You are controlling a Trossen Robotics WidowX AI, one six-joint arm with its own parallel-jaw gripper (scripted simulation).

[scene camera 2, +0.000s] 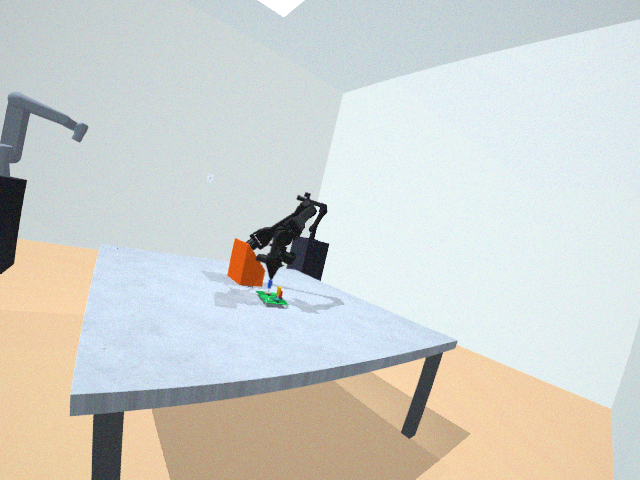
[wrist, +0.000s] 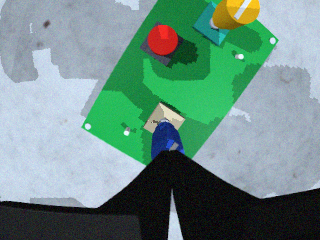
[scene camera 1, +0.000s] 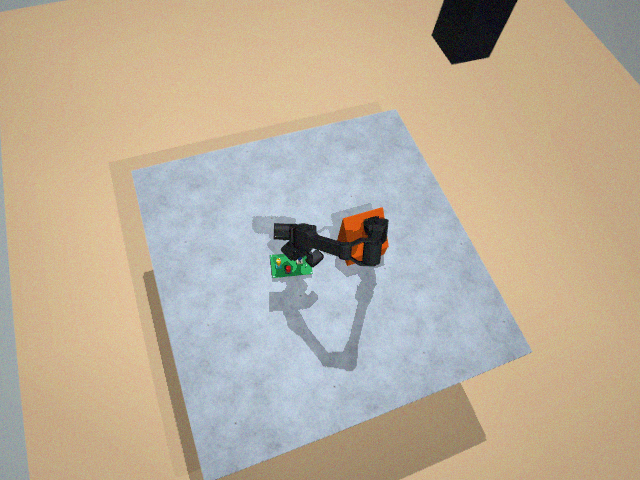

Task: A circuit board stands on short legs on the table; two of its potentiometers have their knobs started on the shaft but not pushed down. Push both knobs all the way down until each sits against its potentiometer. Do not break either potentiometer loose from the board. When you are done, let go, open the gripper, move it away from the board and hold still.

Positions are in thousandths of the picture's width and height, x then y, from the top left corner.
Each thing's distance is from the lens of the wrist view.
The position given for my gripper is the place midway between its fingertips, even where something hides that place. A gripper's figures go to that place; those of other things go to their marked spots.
my gripper (wrist: 530, 660): 0.10 m
blue knob (wrist: 517, 577): 0.10 m
